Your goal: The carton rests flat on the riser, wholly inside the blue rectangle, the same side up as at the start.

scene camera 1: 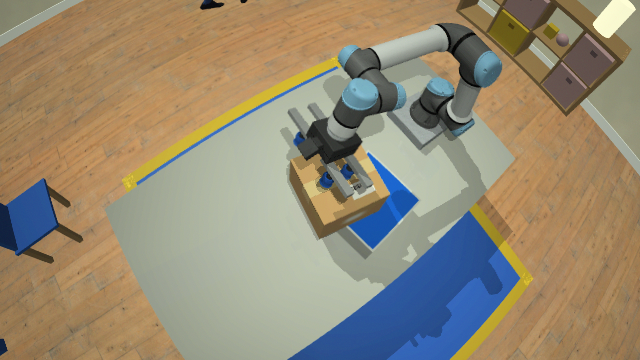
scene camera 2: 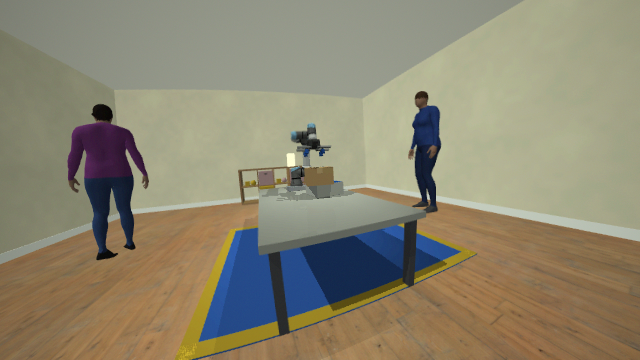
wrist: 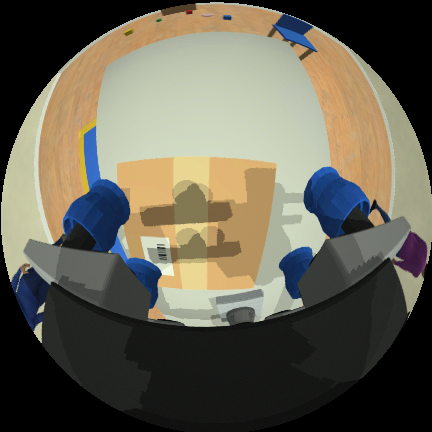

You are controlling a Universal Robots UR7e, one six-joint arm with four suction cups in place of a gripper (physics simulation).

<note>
My suction head [wrist: 101,210] holds nothing. The cup hangs 21 cm from the middle of a brown cardboard carton [scene camera 1: 327,209], above it. I also see a riser [scene camera 1: 364,236].
The brown cardboard carton also shows in the wrist view [wrist: 202,220].
</note>
